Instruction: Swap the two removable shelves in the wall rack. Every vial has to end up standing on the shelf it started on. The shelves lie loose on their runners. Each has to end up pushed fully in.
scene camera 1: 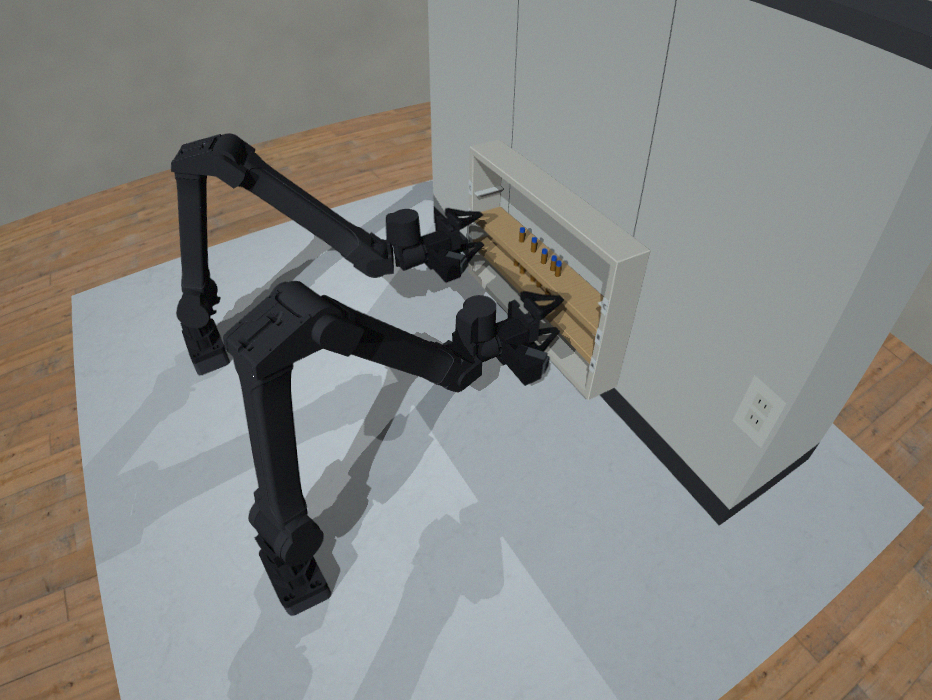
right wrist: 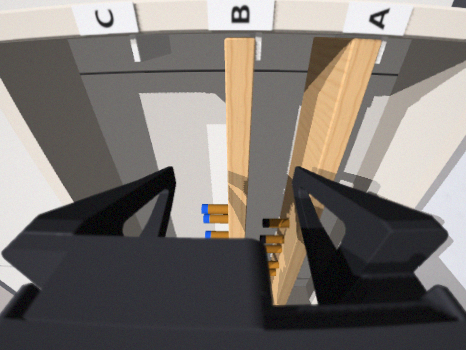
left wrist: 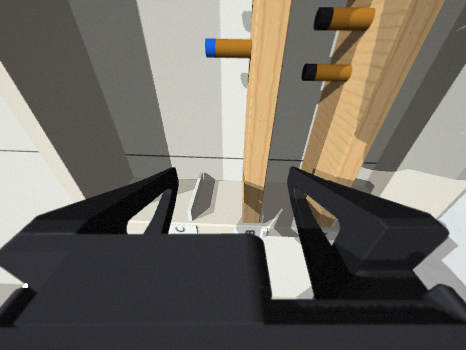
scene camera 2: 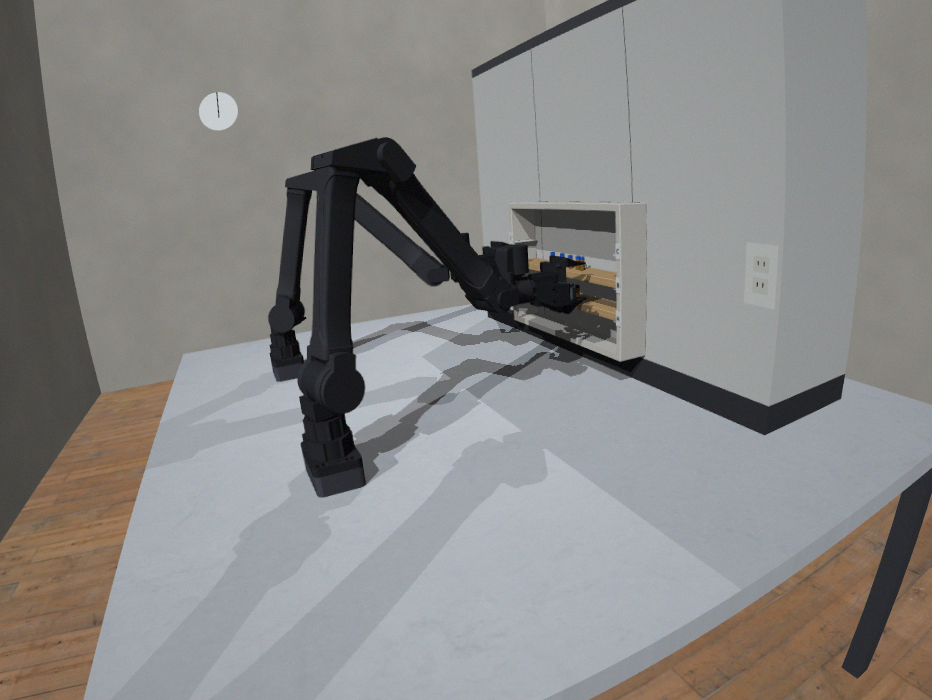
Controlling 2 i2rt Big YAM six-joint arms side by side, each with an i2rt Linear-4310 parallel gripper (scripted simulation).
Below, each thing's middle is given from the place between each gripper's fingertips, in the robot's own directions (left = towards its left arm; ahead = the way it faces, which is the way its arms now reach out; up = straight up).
I see the wall rack (scene camera 1: 627, 257) 15 cm to the left of my right hand (scene camera 1: 560, 314) and 8 cm ahead of it.
Right now my left hand (scene camera 1: 482, 228) is 150 mm to the left of the wall rack, 70 mm short of it and 20 mm above it.
